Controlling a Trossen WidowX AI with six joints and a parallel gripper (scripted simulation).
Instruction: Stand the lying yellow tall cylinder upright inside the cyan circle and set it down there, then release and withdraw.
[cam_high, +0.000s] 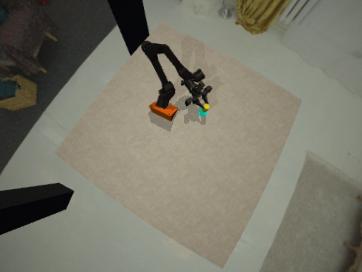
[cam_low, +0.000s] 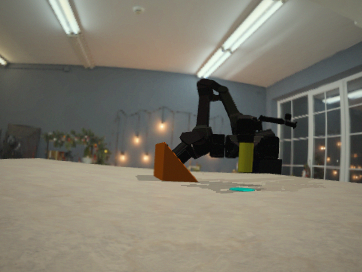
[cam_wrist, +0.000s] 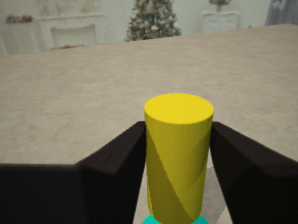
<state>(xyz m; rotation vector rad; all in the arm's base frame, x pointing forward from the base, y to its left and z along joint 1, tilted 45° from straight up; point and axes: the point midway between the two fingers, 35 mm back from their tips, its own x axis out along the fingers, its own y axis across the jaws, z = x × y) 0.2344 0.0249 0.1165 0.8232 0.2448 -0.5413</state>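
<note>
Right now the cyan circle is 9 cm below my gripper tip. From my gripper tip the other things lie so: yellow cylinder: 2 cm below.
</note>
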